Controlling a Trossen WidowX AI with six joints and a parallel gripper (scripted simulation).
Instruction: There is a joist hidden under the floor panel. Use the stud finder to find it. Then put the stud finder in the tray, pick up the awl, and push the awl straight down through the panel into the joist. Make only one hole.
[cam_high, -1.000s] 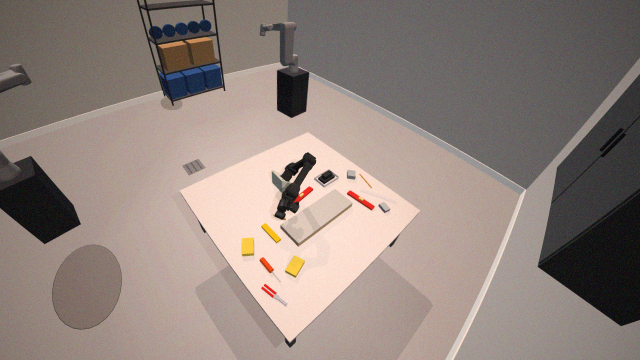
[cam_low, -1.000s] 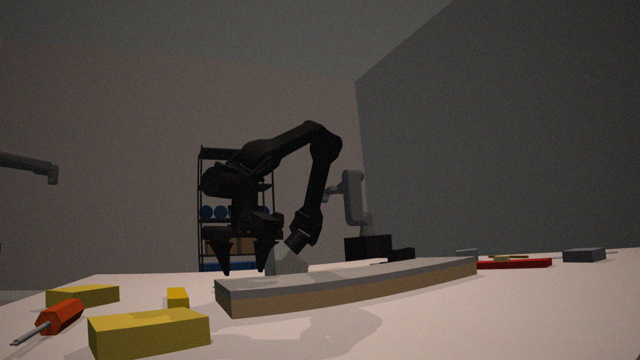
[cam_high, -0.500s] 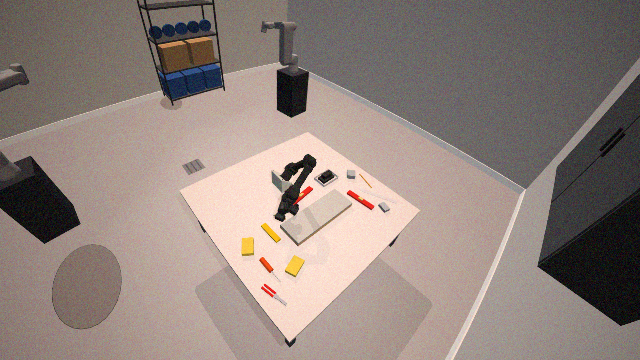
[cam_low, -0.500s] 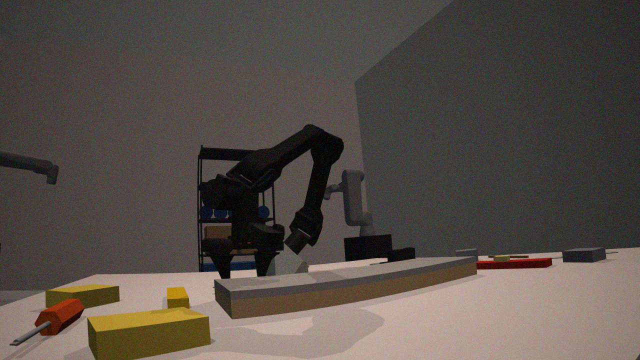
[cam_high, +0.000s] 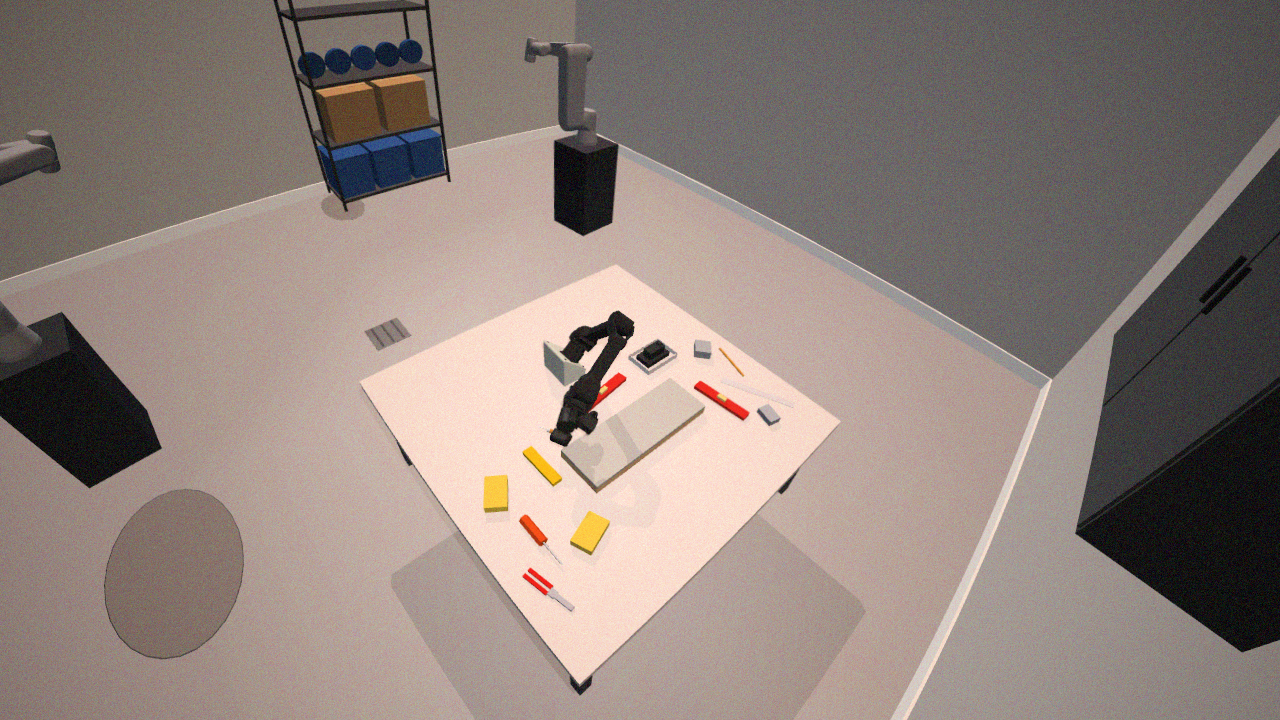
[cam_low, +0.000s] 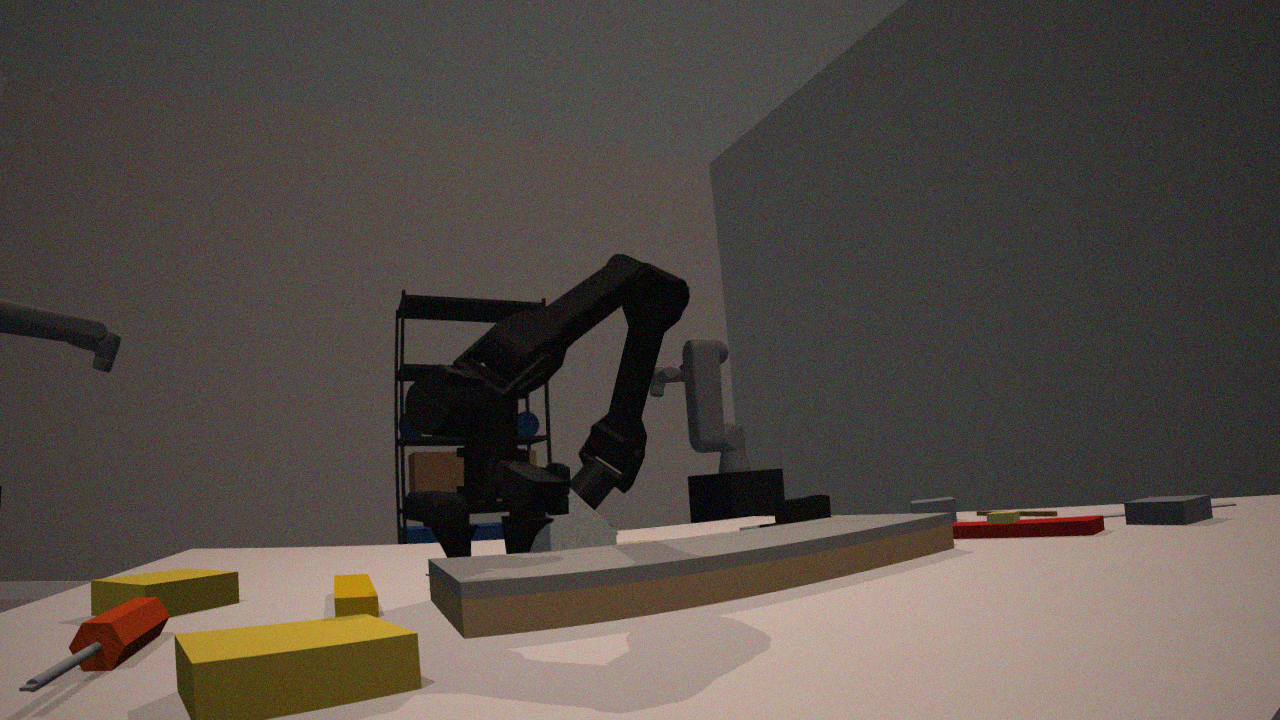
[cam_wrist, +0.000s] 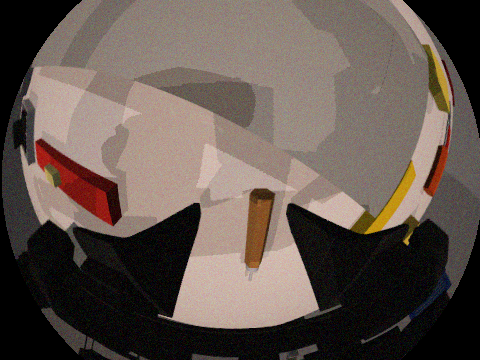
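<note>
The awl lies 5 cm behind my gripper tip and 3 cm to the right of it. The rest, counted from my gripper tip: grey tray 51 cm to the left, 4 cm behind, 1 cm above; stud finder 52 cm to the left, 5 cm above, 4 cm behind; pencil 73 cm to the left, 20 cm ahead.
</note>
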